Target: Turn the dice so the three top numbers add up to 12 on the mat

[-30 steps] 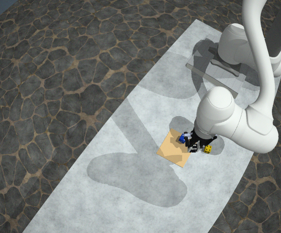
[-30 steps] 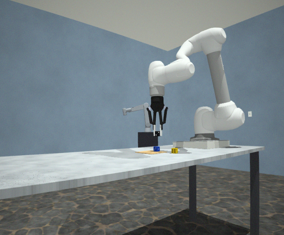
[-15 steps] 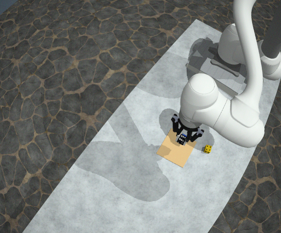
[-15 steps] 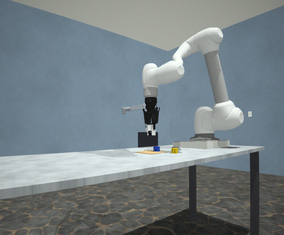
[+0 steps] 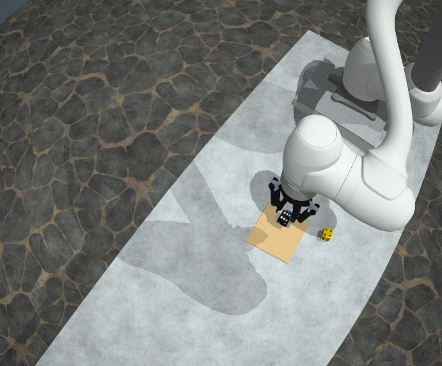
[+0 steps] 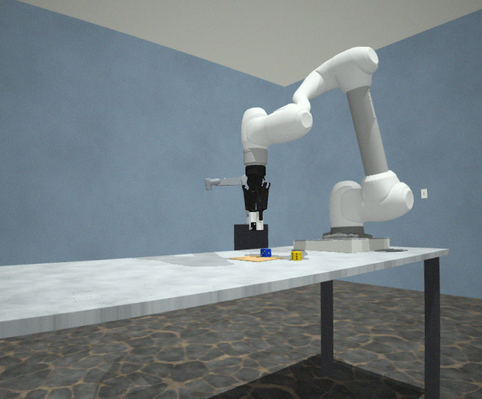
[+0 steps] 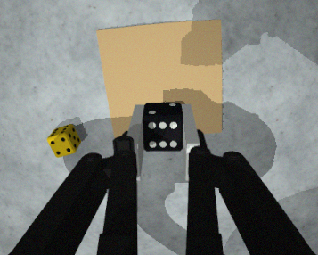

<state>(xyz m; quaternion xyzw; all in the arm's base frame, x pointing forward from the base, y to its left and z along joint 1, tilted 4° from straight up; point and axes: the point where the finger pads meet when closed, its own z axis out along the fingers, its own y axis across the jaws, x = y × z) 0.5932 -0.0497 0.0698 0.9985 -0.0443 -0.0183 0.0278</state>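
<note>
The tan mat is 14 cm below my hand. From my hand the other things lie so: black die 2 cm below; then blue die 5 cm behind, 1 cm to the left, 12 cm below; then yellow die 6 cm behind, 14 cm to the left, 12 cm below.
</note>
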